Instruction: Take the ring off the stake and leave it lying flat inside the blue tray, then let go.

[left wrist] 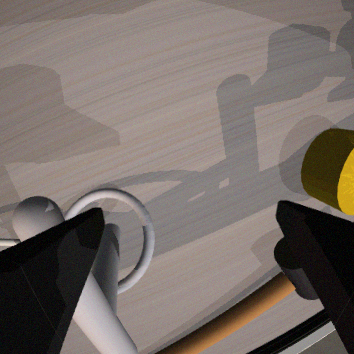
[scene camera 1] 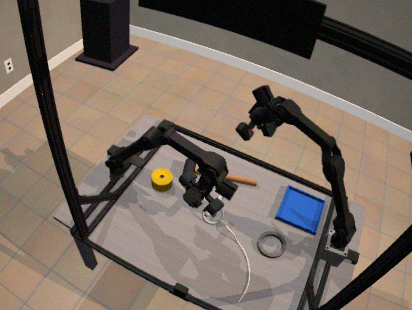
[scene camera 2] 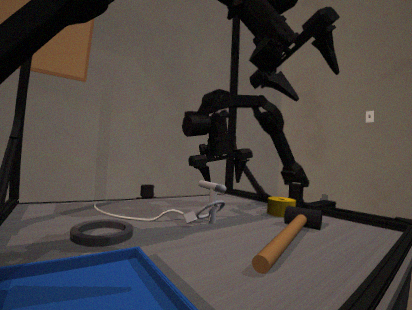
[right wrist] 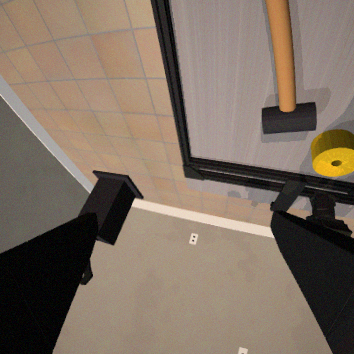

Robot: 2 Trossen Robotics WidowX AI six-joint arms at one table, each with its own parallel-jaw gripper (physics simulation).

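Where they show: left gripper, fingertip midpoint: (left wrist: pixel 191 212); right gripper, fingertip midpoint: (scene camera 1: pixel 242 121) (scene camera 2: pixel 316 88) (right wrist: pixel 186 220); left arm's base at its link origin: (scene camera 1: pixel 117 171) (right wrist: pixel 322 200); right arm's base at its link origin: (scene camera 1: pixel 338 242).
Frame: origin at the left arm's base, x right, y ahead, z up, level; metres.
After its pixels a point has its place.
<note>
A white T-shaped stake (scene camera 2: pixel 213 187) @(x 0.204, y 0.426, z 0.076 m) (left wrist: pixel 102 315) @(x 0.213, y 0.397, z 0.082 m) stands on the table. A pale ring (scene camera 1: pixel 213 223) @(x 0.252, y 0.404, z -0.012 m) (scene camera 2: pixel 220 203) @(x 0.188, y 0.408, z 0.034 m) (left wrist: pixel 149 240) @(x 0.193, y 0.373, z 0.028 m) hangs tilted around its post, below the crossbar. My left gripper (scene camera 1: pixel 201 192) (scene camera 2: pixel 223 180) @(x 0.208, y 0.327, z 0.072 m) (left wrist: pixel 191 212) @(x 0.208, y 0.327, z 0.072 m) is open and empty, close above the stake; in the left wrist view one finger covers part of the crossbar, and the stake is off to that finger's side, not centred between the fingers. My right gripper (scene camera 1: pixel 257 131) (scene camera 2: pixel 317 86) @(x -0.025, y 0.506, z 0.292 m) (right wrist: pixel 186 220) @(x -0.025, y 0.506, z 0.292 m) is open and empty, high up near the table's back edge. The blue tray (scene camera 1: pixel 300 210) @(x 0.197, y 0.799, z -0.014 m) (scene camera 2: pixel 75 280) @(x 0.246, y 0.770, z -0.014 m) is empty.
A dark grey ring (scene camera 1: pixel 271 256) @(x 0.417, y 0.619, z -0.008 m) (scene camera 2: pixel 101 241) @(x 0.315, y 0.672, z -0.011 m) lies flat near the tray. A white cable (scene camera 1: pixel 247 265) @(x 0.446, y 0.523, z -0.015 m) (scene camera 2: pixel 125 216) @(x 0.405, y 0.522, z -0.015 m) runs from beside the stake. A hammer (scene camera 1: pixel 242 180) @(x 0.043, y 0.550, z 0.006 m) (scene camera 2: pixel 280 244) @(x 0.025, y 0.555, z 0.007 m) (left wrist: pixel 240 310) @(x 0.016, y 0.412, z 0.006 m) (right wrist: pixel 283 60) @(x 0.006, y 0.432, z 0.015 m) and a yellow cylinder (scene camera 1: pixel 162 181) @(x 0.072, y 0.201, z 0.030 m) (scene camera 2: pixel 281 206) @(x 0.043, y 0.244, z 0.014 m) (left wrist: pixel 325 172) @(x 0.081, y 0.227, z 0.014 m) (right wrist: pixel 334 154) @(x 0.045, y 0.226, z 0.031 m) are also on the table.
</note>
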